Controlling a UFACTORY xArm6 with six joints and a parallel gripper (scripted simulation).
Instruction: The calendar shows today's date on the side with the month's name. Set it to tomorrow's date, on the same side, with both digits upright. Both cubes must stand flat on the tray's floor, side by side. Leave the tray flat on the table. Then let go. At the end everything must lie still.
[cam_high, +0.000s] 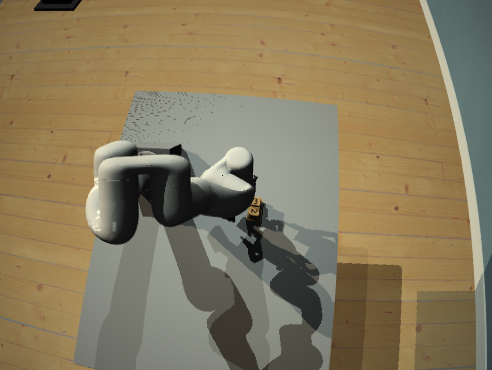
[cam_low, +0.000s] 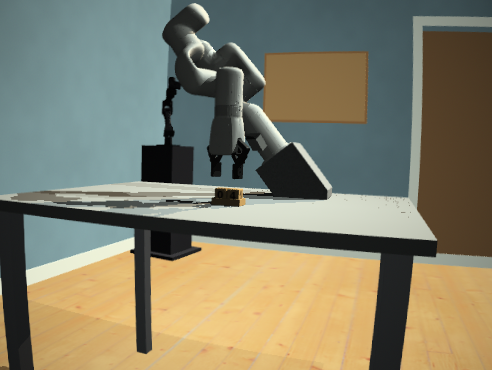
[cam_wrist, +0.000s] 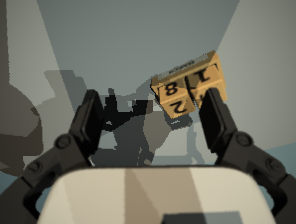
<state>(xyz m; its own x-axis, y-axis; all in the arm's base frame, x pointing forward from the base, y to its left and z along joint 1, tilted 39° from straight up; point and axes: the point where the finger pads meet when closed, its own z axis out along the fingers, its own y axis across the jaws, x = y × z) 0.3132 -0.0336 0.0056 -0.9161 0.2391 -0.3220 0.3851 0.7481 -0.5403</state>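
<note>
Right now the wooden number cube is 4 cm ahead of my hand, 1 cm to the left of it and 5 cm below it. From my hand the other things lie so: wooden calendar tray: 4 cm ahead, 3 cm to the left, 7 cm below.
</note>
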